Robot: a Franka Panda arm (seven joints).
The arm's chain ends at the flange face. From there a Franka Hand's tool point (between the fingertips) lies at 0.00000 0.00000 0.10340 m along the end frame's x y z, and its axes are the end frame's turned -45 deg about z.
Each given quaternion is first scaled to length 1.
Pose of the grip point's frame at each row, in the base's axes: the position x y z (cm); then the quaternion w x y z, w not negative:
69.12, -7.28, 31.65, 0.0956, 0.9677, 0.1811, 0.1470
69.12, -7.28, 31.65, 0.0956, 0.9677, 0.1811, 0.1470
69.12, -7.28, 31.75, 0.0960, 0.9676, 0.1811, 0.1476
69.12, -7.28, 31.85, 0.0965, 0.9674, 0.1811, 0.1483
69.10, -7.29, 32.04, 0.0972, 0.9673, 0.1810, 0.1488
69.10, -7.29, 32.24, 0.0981, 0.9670, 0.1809, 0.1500
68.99, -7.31, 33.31, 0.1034, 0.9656, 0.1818, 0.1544
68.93, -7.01, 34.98, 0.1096, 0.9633, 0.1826, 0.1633
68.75, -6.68, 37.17, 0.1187, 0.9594, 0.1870, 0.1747
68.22, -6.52, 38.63, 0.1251, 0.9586, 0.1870, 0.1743
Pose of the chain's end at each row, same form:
65.82, -5.92, 41.35, 0.0321, 0.9633, -0.2030, 0.1724
65.82, -5.92, 41.35, 0.0321, 0.9633, -0.2030, 0.1724
65.81, -5.91, 41.45, 0.0322, 0.9632, -0.2030, 0.1731
65.79, -5.90, 41.54, 0.0324, 0.9631, -0.2029, 0.1739
65.76, -5.90, 41.73, 0.0329, 0.9629, -0.2029, 0.1747
65.73, -5.89, 41.92, 0.0332, 0.9626, -0.2029, 0.1761
65.52, -5.83, 42.94, 0.0364, 0.9617, -0.2016, 0.1822
65.26, -5.44, 44.52, 0.0388, 0.9599, -0.1999, 0.1928
64.82, -5.00, 46.59, 0.0428, 0.9579, -0.1944, 0.2068
64.28, -4.71, 48.02, 0.0489, 0.9572, -0.1941, 0.2089

